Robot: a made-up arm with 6 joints. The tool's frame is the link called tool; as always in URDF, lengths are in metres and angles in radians.
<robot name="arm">
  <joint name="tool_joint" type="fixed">
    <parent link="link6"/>
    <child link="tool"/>
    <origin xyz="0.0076 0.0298 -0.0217" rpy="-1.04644 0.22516 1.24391"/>
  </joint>
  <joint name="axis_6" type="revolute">
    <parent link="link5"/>
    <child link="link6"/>
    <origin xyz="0.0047 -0.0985 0.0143" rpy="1.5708 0 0"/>
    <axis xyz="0 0 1"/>
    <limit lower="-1.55" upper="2.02" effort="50" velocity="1.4"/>
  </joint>
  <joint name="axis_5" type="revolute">
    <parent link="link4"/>
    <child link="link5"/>
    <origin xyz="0.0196 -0.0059 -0.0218" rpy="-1.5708 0 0"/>
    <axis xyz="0 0 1"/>
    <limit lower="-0.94" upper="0.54" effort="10" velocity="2.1"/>
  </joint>
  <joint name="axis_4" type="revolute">
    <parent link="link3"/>
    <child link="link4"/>
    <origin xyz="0.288 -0.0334 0.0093" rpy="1.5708 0 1.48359"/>
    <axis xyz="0 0 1"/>
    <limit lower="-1.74" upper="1.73" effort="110" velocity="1.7"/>
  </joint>
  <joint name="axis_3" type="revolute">
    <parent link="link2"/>
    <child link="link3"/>
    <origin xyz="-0.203 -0.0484 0.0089" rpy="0 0 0"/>
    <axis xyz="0 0 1"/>
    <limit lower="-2.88" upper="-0.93" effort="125" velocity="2.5"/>
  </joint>
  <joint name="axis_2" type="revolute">
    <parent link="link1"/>
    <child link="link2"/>
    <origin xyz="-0.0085 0.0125 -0.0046" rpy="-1.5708 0 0"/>
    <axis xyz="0 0 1"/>
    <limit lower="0.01" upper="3.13" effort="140" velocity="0.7"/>
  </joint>
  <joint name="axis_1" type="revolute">
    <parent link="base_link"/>
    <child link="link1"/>
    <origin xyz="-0.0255 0.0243 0.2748" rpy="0 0 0"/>
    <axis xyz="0 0 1"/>
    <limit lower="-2.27" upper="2.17" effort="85" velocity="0.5"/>
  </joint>
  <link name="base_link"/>
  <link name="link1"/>
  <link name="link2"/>
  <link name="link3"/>
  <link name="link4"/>
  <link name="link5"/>
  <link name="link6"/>
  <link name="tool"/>
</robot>
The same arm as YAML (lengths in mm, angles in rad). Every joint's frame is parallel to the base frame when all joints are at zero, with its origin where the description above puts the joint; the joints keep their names.
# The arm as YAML. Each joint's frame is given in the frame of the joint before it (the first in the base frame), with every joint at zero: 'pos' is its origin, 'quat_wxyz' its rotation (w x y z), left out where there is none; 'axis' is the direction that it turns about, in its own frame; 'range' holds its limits. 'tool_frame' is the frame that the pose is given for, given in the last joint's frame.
length_unit: mm
angle_unit: rad
joints:
  - joint: axis_1
    pos: [-25.5, 24.3, 274.8]
    axis: [0.0, 0.0, 1.0]
    range: [-2.27, 2.17]
  - joint: axis_2
    pos: [-8.5, 12.5, -4.6]
    axis: [0.0, 1.0, 0.0]
    range: [0.01, 3.13]
  - joint: axis_3
    pos: [-203.0, 8.9, 48.4]
    axis: [0.0, 1.0, 0.0]
    range: [-2.88, -0.93]
  - joint: axis_4
    pos: [288.0, 9.3, 33.4]
    axis: [0.9962, 0.0, 0.0871]
    range: [-1.74, 1.73]
  - joint: axis_5
    pos: [-20.0, -5.9, -21.4]
    axis: [0.0, 1.0, 0.0]
    range: [-0.94, 0.54]
  - joint: axis_6
    pos: [98.5, 14.3, 3.9]
    axis: [0.9962, 0.0, 0.0871]
    range: [-1.55, 2.02]
tool_frame:
  pos: [-21.0, 29.8, -9.5]
  quat_wxyz: [0.633644, 0.030324, 0.295568, 0.714293]

